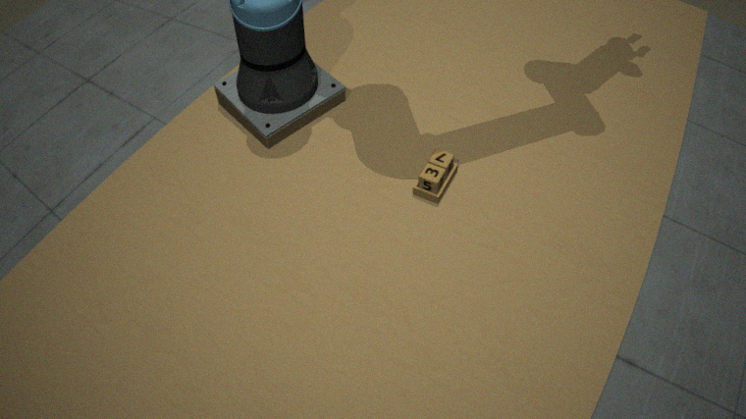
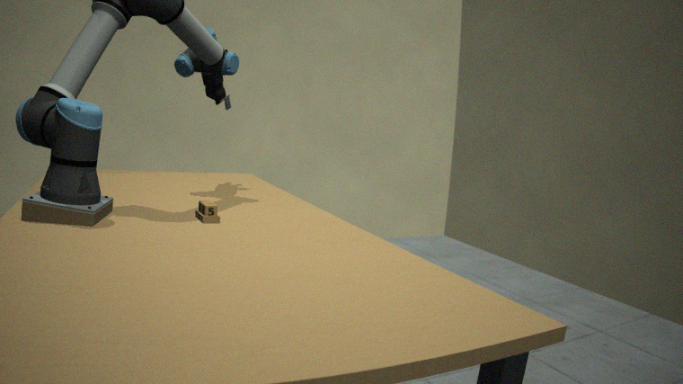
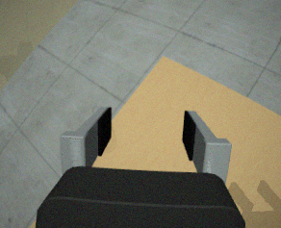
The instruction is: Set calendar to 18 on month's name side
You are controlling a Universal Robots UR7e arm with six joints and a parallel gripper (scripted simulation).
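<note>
The wooden tray is 74 cm to the right of my hand, 29 cm below it and 3 cm behind it.
</note>
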